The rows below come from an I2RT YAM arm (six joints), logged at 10 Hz.
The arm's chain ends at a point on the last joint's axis. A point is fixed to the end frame.
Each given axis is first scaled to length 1.
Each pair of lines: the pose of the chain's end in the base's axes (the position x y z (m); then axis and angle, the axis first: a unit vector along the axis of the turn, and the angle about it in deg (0 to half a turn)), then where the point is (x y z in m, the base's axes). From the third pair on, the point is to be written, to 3 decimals.
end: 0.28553 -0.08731 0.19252 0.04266 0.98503 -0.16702 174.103
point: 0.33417 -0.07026 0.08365
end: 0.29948 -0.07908 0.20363 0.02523 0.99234 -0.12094 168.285
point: 0.35708 -0.04990 0.10195
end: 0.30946 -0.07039 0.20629 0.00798 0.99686 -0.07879 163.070
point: 0.374 -0.030 0.113
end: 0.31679 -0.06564 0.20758 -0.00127 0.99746 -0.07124 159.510
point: 0.386 -0.023 0.118
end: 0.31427 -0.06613 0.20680 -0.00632 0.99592 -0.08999 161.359
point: 0.380 -0.027 0.114
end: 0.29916 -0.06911 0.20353 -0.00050 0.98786 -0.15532 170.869
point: 0.350 -0.045 0.097
